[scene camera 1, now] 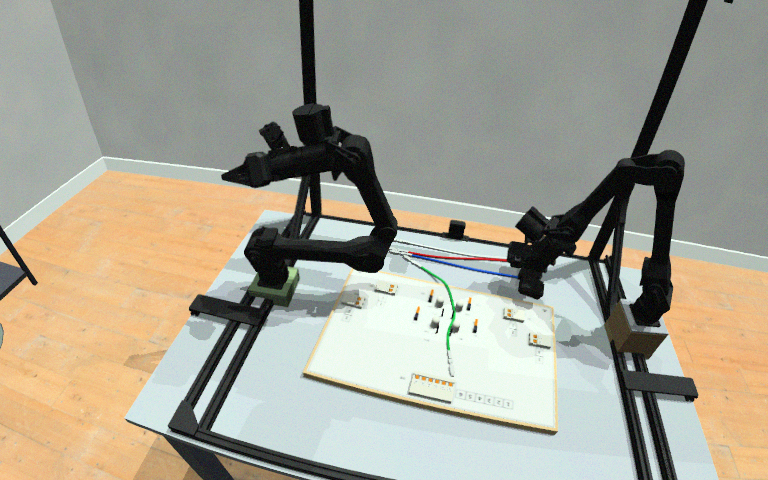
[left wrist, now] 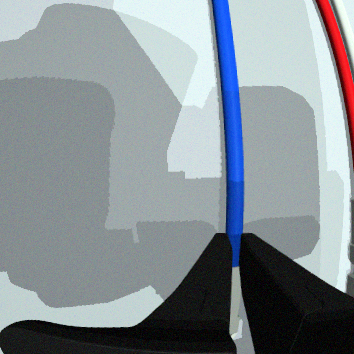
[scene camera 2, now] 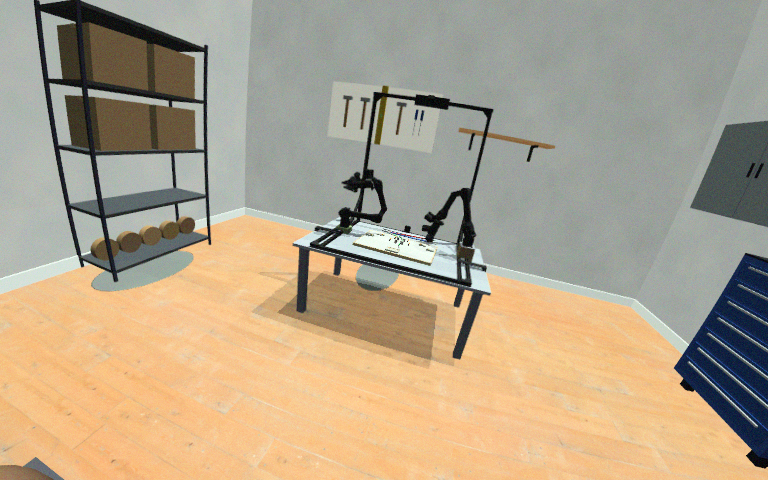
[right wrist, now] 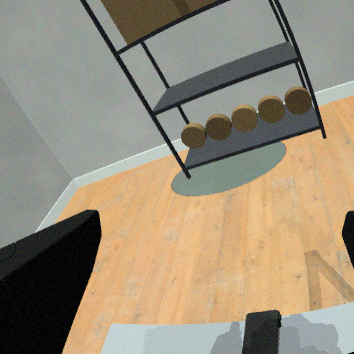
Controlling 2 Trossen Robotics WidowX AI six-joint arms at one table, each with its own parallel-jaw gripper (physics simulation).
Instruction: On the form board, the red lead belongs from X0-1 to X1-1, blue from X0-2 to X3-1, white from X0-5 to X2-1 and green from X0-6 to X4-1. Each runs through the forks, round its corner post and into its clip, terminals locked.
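Frame: origin at the left arm's base, x ahead, y left, z up, level; millimetres.
Where they show: left gripper, fingertip midpoint: (scene camera 1: 519,277) (left wrist: 232,244) (scene camera 2: 427,241); right gripper, fingertip midpoint: (scene camera 1: 230,175) (scene camera 2: 342,185) (right wrist: 228,224); left arm's base, origin of the base link: (scene camera 1: 644,315) (scene camera 2: 467,245); right arm's base, origin of the base link: (scene camera 1: 273,278) (scene camera 2: 344,226).
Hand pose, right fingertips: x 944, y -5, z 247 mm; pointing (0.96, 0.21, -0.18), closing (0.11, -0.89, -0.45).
Each offset is from my right fingertips to the top centre of the thing. "*": to the spot under its first point.
My left gripper (scene camera 1: 530,293) (scene camera 2: 429,238) (left wrist: 232,244) is shut on the blue lead @(* dx -536, dy -195, dz -342 mm) (scene camera 1: 470,267) (left wrist: 233,125), just above its pale end piece, behind the form board @(dx -465, dy +65, dz -329 mm) (scene camera 1: 362,350). The red lead @(* dx -520, dy -234, dz -342 mm) (scene camera 1: 464,258) (left wrist: 338,50) and the white lead (scene camera 1: 433,248) (left wrist: 344,17) run beside it; their right ends are hidden by the arm in scene camera 1. The green lead @(* dx -464, dy -110, dz -327 mm) (scene camera 1: 443,283) crosses the board among the posts and forks; its near terminal lies behind the X0 block @(* dx -447, dy +202, dz -320 mm) (scene camera 1: 431,388). My right gripper (scene camera 1: 224,176) (scene camera 2: 343,182) (right wrist: 228,224) is open and empty, high over the left side.
Two clip blocks @(dx -321, dy -67, dz -319 mm) (scene camera 1: 386,288) @(* dx -253, dy -5, dz -321 mm) (scene camera 1: 355,301) sit on the board's left side and two (scene camera 1: 513,313) (scene camera 1: 539,339) on its right. Orange-tipped forks @(* dx -432, dy -57, dz -320 mm) (scene camera 1: 431,295) and grey posts stand mid-board. A small black block (scene camera 1: 456,228) stands at the table's back edge. Black rails (scene camera 1: 226,362) flank the board.
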